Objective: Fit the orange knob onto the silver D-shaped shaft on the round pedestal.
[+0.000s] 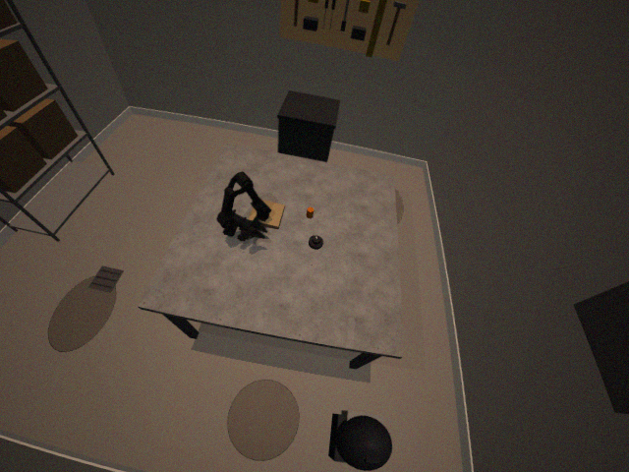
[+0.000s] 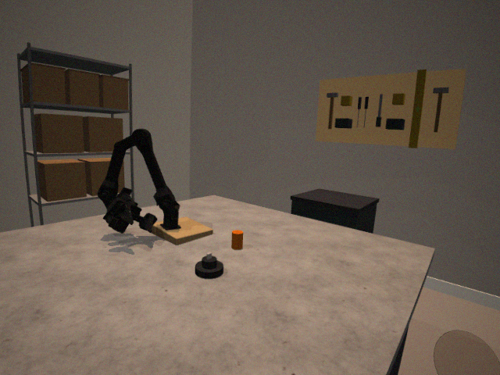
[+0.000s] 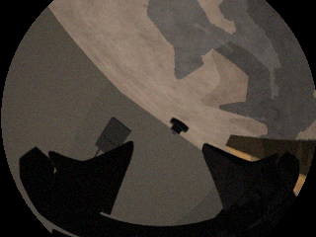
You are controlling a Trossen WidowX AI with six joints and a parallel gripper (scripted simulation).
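My gripper tip is 290 mm to the right of the orange knob, 160 mm short of it and 40 mm above it. The rest, counted from my gripper tip: round black pedestal (260 mm ahead, 110 mm to the left, 50 mm below).
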